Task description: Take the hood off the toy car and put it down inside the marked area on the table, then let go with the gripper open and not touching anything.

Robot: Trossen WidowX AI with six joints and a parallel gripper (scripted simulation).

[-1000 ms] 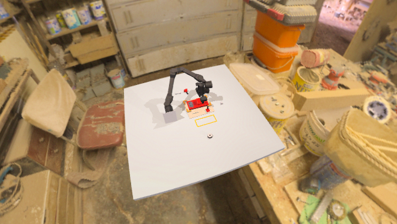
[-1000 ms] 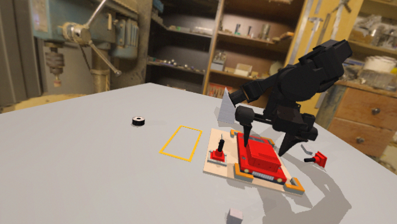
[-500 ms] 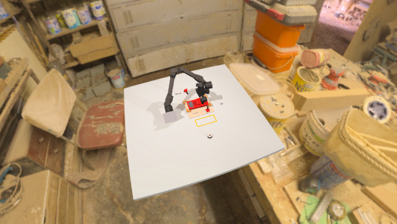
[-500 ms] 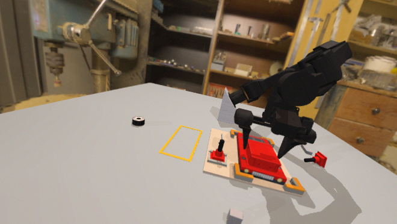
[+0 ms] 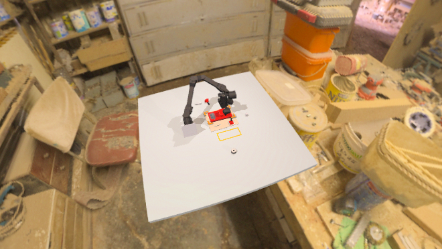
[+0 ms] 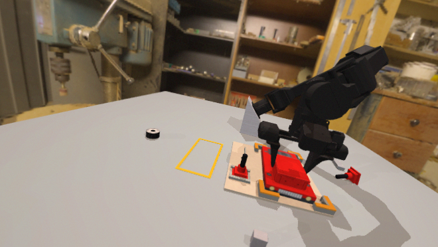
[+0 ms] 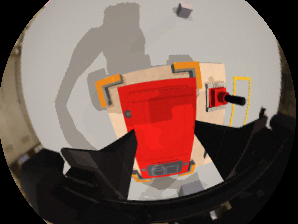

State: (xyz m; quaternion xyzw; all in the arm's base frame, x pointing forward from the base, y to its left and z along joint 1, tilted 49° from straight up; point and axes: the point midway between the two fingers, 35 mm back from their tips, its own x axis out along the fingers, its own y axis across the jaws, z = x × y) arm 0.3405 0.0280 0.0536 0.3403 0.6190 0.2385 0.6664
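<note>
Now: the hood 1 cm above my gripper tip.
</note>
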